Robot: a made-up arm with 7 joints. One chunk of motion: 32 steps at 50 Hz.
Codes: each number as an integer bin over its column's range. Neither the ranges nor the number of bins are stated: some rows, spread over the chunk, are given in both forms.
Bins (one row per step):
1: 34 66 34 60 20 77 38
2: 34 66 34 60 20 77 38
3: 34 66 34 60 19 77 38
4: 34 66 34 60 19 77 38
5: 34 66 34 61 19 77 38
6: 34 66 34 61 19 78 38
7: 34 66 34 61 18 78 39
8: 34 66 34 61 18 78 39
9: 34 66 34 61 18 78 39
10: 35 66 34 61 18 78 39
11: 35 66 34 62 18 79 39
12: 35 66 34 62 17 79 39
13: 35 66 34 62 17 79 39
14: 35 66 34 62 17 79 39
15: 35 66 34 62 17 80 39
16: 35 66 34 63 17 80 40
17: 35 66 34 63 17 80 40
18: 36 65 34 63 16 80 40
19: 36 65 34 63 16 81 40
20: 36 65 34 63 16 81 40
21: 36 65 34 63 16 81 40
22: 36 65 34 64 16 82 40
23: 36 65 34 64 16 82 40
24: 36 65 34 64 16 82 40
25: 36 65 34 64 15 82 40
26: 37 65 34 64 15 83 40
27: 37 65 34 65 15 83 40
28: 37 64 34 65 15 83 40
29: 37 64 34 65 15 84 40
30: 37 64 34 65 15 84 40
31: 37 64 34 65 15 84 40
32: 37 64 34 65 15 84 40
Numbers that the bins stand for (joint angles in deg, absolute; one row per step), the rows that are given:
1: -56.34 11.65 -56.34 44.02 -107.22 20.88 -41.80
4: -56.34 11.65 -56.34 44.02 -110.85 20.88 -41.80
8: -56.34 11.65 -56.34 46.52 -114.49 22.48 -38.16
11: -52.70 11.65 -56.34 49.02 -114.49 24.09 -38.16
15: -52.70 11.65 -56.34 49.02 -118.12 25.69 -38.16
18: -49.07 9.80 -56.34 51.52 -121.76 25.69 -34.53
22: -49.07 9.80 -56.34 54.02 -121.76 28.90 -34.53
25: -49.07 9.80 -56.34 54.02 -125.39 28.90 -34.53
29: -45.43 7.95 -56.34 56.52 -125.39 32.10 -34.53
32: -45.43 7.95 -56.34 56.52 -125.39 32.10 -34.53
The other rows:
2: -56.34 11.65 -56.34 44.02 -107.22 20.88 -41.80
3: -56.34 11.65 -56.34 44.02 -110.85 20.88 -41.80
5: -56.34 11.65 -56.34 46.52 -110.85 20.88 -41.80
6: -56.34 11.65 -56.34 46.52 -110.85 22.48 -41.80
7: -56.34 11.65 -56.34 46.52 -114.49 22.48 -38.16
9: -56.34 11.65 -56.34 46.52 -114.49 22.48 -38.16
10: -52.70 11.65 -56.34 46.52 -114.49 22.48 -38.16
12: -52.70 11.65 -56.34 49.02 -118.12 24.09 -38.16
13: -52.70 11.65 -56.34 49.02 -118.12 24.09 -38.16
14: -52.70 11.65 -56.34 49.02 -118.12 24.09 -38.16
16: -52.70 11.65 -56.34 51.52 -118.12 25.69 -34.53
17: -52.70 11.65 -56.34 51.52 -118.12 25.69 -34.53
19: -49.07 9.80 -56.34 51.52 -121.76 27.29 -34.53
20: -49.07 9.80 -56.34 51.52 -121.76 27.29 -34.53
21: -49.07 9.80 -56.34 51.52 -121.76 27.29 -34.53
23: -49.07 9.80 -56.34 54.02 -121.76 28.90 -34.53
24: -49.07 9.80 -56.34 54.02 -121.76 28.90 -34.53
26: -45.43 9.80 -56.34 54.02 -125.39 30.50 -34.53
27: -45.43 9.80 -56.34 56.52 -125.39 30.50 -34.53
28: -45.43 7.95 -56.34 56.52 -125.39 30.50 -34.53
30: -45.43 7.95 -56.34 56.52 -125.39 32.10 -34.53
31: -45.43 7.95 -56.34 56.52 -125.39 32.10 -34.53

